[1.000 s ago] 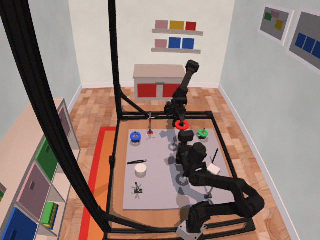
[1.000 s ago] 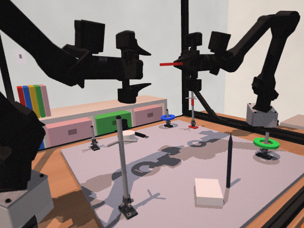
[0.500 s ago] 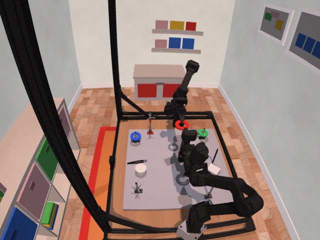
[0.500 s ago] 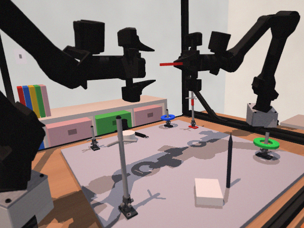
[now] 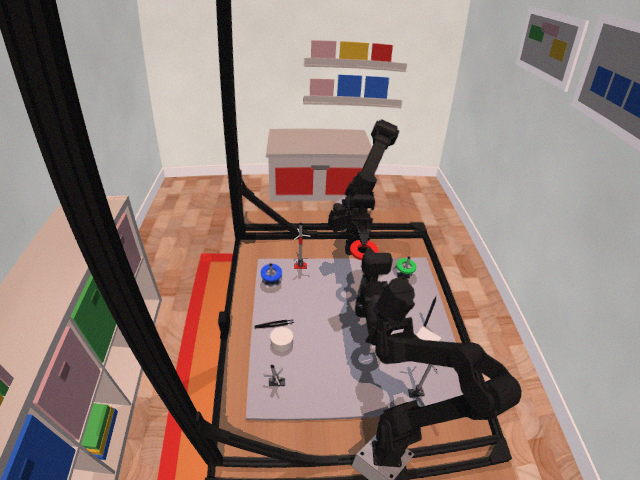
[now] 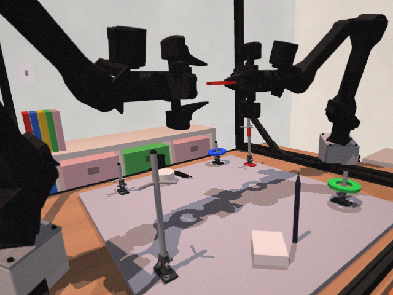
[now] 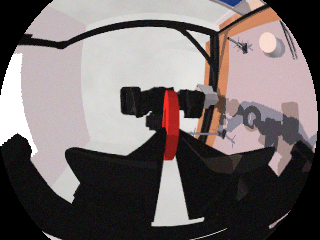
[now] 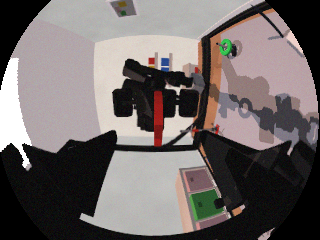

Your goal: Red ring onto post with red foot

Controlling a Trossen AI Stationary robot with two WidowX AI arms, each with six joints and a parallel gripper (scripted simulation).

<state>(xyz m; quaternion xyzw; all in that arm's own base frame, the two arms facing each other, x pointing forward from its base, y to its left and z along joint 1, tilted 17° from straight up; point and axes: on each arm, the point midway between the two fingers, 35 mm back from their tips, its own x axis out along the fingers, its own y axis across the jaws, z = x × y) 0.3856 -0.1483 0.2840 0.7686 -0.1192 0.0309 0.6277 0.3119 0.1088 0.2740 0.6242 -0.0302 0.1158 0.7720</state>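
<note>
My right gripper is now 80 mm to the right of the red ring. The rest, counted from my right hand: black pen: 230 mm ahead, 60 mm to the left, 200 mm below; white block: 220 mm ahead, 290 mm below.
Now: left hand 5 cm to the left of the red ring. The rest, counted from my left hand: black pen 23 cm ahead, 20 cm below, 6 cm to the right; white block 29 cm below, 22 cm ahead, 12 cm to the right.
</note>
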